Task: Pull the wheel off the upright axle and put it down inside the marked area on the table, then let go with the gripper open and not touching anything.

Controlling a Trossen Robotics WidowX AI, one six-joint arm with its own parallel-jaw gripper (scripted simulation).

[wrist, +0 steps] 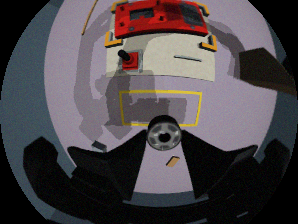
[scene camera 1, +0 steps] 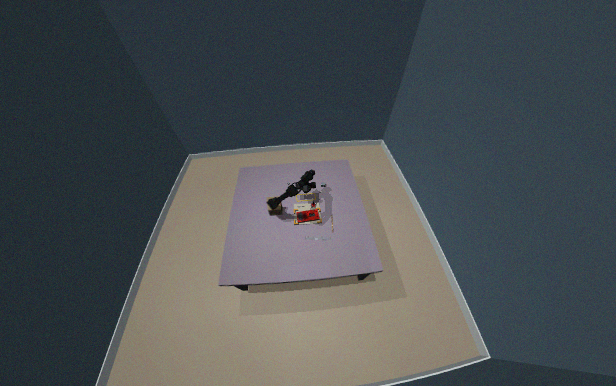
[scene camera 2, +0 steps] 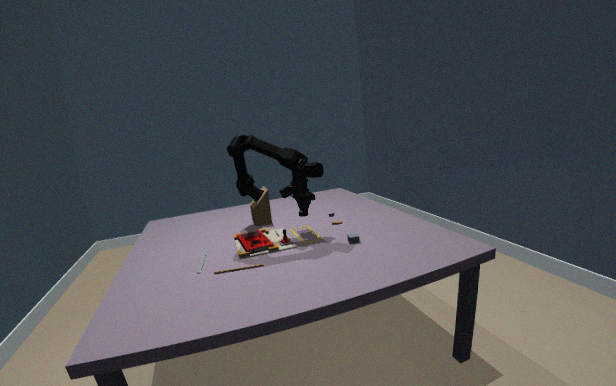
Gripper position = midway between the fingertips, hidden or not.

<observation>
The gripper (wrist: pixel 163 133) carries a dark grey wheel (wrist: pixel 157 139).
</observation>
